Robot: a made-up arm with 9 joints. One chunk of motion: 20 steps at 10 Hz.
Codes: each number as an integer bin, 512 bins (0 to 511) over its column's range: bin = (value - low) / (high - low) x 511, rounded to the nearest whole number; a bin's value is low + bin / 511 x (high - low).
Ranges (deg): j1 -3..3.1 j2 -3.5..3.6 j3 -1.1..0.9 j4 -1.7..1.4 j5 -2.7..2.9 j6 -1.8..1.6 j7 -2..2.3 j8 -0.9..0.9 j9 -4.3..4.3
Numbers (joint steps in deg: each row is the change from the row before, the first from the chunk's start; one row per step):
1: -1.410 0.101 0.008 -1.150 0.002 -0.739 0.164 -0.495 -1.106
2: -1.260 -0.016 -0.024 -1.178 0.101 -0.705 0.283 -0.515 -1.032
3: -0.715 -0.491 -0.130 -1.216 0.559 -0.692 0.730 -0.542 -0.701
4: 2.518 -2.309 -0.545 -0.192 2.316 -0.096 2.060 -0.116 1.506
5: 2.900 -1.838 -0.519 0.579 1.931 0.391 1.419 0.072 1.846
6: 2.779 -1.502 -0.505 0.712 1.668 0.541 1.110 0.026 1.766
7: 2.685 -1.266 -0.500 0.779 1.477 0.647 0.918 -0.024 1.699
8: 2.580 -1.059 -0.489 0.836 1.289 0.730 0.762 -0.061 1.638
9: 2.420 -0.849 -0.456 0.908 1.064 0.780 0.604 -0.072 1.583
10: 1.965 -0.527 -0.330 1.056 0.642 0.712 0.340 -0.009 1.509
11: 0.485 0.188 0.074 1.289 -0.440 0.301 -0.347 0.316 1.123
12: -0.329 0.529 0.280 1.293 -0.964 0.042 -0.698 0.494 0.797
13: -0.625 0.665 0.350 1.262 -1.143 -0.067 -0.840 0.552 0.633
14: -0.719 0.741 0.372 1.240 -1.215 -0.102 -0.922 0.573 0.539
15: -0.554 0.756 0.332 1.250 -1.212 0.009 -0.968 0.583 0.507
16: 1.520 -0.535 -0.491 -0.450 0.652 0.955 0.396 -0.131 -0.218
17: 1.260 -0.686 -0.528 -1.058 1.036 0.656 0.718 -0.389 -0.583
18: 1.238 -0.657 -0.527 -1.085 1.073 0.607 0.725 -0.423 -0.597
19: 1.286 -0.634 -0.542 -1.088 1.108 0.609 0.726 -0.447 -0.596
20: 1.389 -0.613 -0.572 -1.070 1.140 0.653 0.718 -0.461 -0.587
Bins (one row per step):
1: 133 259 283 91 247 159 257 115 190
2: 146 251 275 86 256 165 271 109 194
3: 191 217 248 80 297 167 324 102 214
4: 462 86 142 249 458 256 482 223 345
5: 494 120 148 376 423 329 406 276 365
6: 484 144 152 398 399 352 370 263 360
7: 476 161 153 409 381 368 347 249 356
8: 467 176 156 418 364 380 328 238 353
9: 454 191 165 430 343 388 309 235 350
10: 416 214 197 454 305 378 278 253 345
11: 292 265 300 493 206 316 196 345 322
12: 224 290 353 493 158 277 155 396 303
13: 199 300 370 488 142 260 138 412 293
14: 191 305 376 485 136 255 128 418 288
15: 205 306 366 486 136 272 123 421 286
16: 379 213 156 206 306 414 285 218 243
17: 357 203 146 106 341 369 323 145 221
18: 355 205 146 101 344 362 324 135 220
19: 359 206 143 101 347 362 324 129 220
20: 368 208 135 104 350 369 323 125 221

